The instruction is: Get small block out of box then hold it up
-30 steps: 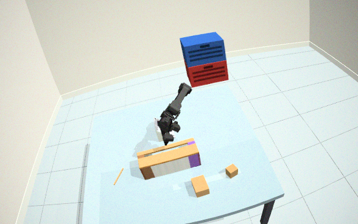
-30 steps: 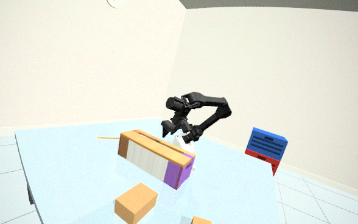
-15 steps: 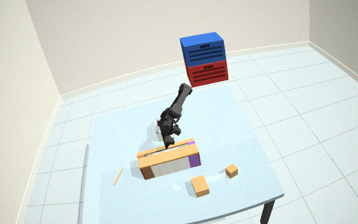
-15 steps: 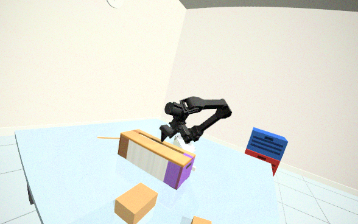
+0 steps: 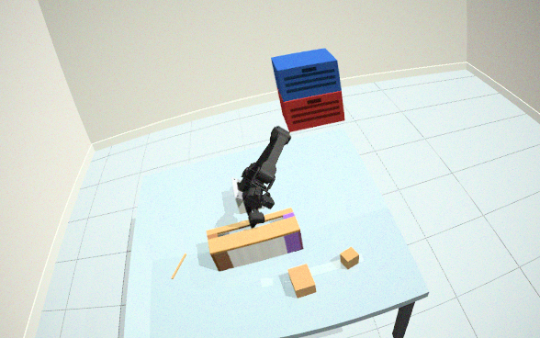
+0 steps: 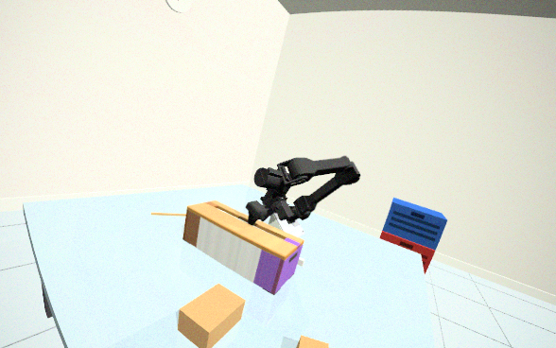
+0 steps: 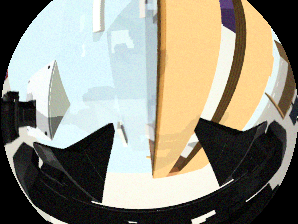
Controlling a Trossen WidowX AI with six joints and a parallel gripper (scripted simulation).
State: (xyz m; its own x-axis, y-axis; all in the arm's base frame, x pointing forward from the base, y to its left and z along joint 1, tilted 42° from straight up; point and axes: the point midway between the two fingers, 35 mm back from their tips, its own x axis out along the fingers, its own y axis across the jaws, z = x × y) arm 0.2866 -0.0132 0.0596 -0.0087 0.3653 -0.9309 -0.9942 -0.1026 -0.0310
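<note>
Now: gripper tip 30 mm short of the clear-fronted box and 50 mm above it. From my gripper tip the other things lie so: tan block (50 mm ahead, 30 mm to the right, 30 mm below); then thin tan stick (90 mm ahead, 380 mm to the right, 110 mm below).
</note>
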